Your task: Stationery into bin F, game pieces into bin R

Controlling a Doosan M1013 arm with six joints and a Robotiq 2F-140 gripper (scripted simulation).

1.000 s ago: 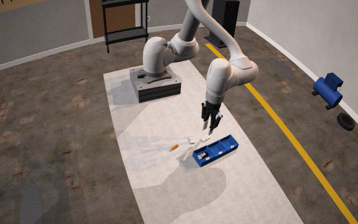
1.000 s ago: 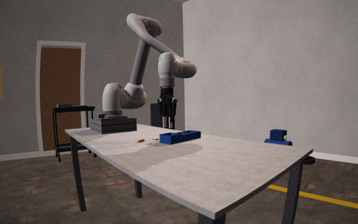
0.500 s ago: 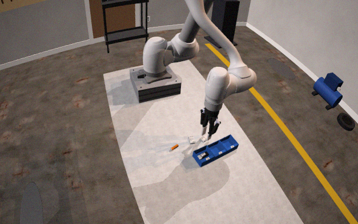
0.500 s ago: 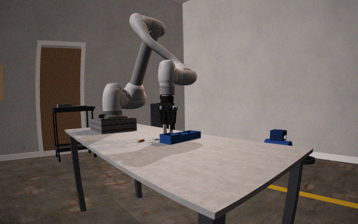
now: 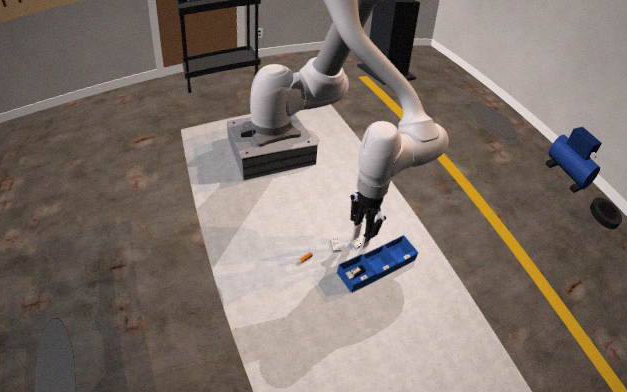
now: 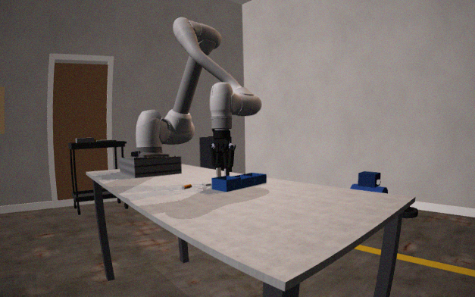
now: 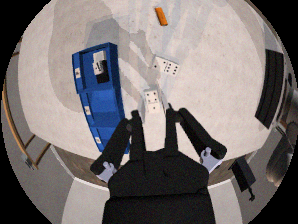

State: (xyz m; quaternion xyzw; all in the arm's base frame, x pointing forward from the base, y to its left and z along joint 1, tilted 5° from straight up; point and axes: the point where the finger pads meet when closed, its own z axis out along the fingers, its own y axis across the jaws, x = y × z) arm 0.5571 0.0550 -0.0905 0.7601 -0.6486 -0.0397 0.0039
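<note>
Now: the white domino tile 30 mm below my hand. Also, from my hand: orange cylinder 190 mm to the right, 30 mm below, 20 mm behind; grey-white piece 100 mm ahead, 90 mm to the right, 10 mm below; black piece 100 mm ahead, 90 mm to the right, 20 mm below.
</note>
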